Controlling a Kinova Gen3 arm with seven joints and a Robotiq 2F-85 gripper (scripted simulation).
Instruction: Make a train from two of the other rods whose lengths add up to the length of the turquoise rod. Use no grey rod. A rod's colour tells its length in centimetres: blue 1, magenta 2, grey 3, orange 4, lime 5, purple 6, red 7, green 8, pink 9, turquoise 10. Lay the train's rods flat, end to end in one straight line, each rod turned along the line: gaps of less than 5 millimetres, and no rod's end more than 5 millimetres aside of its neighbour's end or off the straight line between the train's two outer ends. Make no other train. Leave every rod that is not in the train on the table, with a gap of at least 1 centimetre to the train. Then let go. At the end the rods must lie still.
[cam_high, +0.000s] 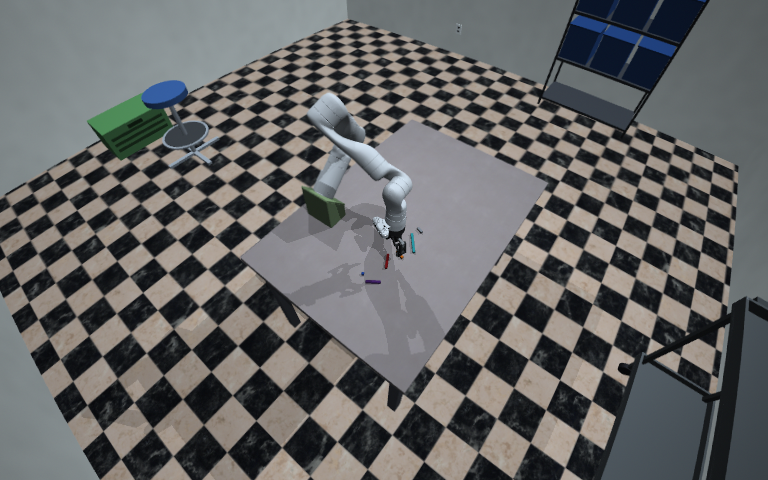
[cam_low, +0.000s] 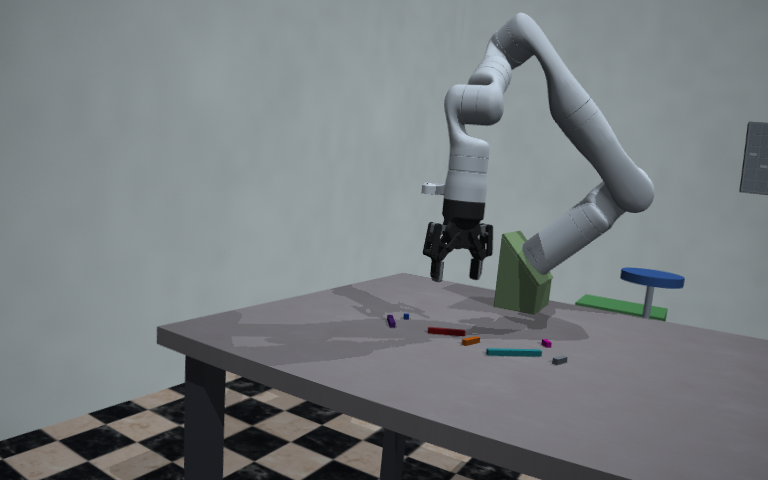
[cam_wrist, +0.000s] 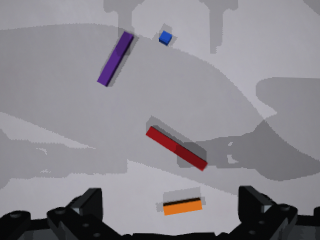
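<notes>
The orange rod is 4 cm to the left of my hand and 11 cm below it. From my hand the other things lie so: purple rod: 1 cm ahead, 13 cm to the right, 11 cm below; then red rod: 2 cm behind, 2 cm to the right, 11 cm below; then turquoise rod: 13 cm to the left, 11 cm below.
</notes>
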